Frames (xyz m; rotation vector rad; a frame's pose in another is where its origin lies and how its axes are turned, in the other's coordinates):
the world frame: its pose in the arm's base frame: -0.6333 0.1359 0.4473 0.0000 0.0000 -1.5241
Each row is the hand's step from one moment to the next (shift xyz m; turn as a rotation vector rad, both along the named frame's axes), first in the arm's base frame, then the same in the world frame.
Working: the arm's base frame: its pose in the world frame: 0.1653 0.6263 -0.4473 0.0000 0.0000 1.5241

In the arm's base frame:
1: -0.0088 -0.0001 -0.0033 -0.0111 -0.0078 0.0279
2: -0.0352 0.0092 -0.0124 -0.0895 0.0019 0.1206
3: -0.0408 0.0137 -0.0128 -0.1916 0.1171 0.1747
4: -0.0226 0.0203 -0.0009 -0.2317 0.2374 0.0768
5: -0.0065 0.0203 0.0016 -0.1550 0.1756 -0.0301
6: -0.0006 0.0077 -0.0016 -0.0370 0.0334 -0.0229
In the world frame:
1: -0.0003 -0.0088 -0.0033 0.0073 -0.0115 0.0279
2: -0.0108 -0.0347 -0.0124 -0.0061 -0.0893 0.1206
3: -0.0156 -0.0401 -0.0128 -0.1259 -0.1859 0.1747
4: -0.0213 -0.0216 -0.0009 -0.2480 -0.2204 0.0768
5: -0.0206 -0.0055 0.0016 -0.1826 -0.1466 -0.0301
6: -0.0077 -0.0002 -0.0016 -0.0351 -0.0354 -0.0229

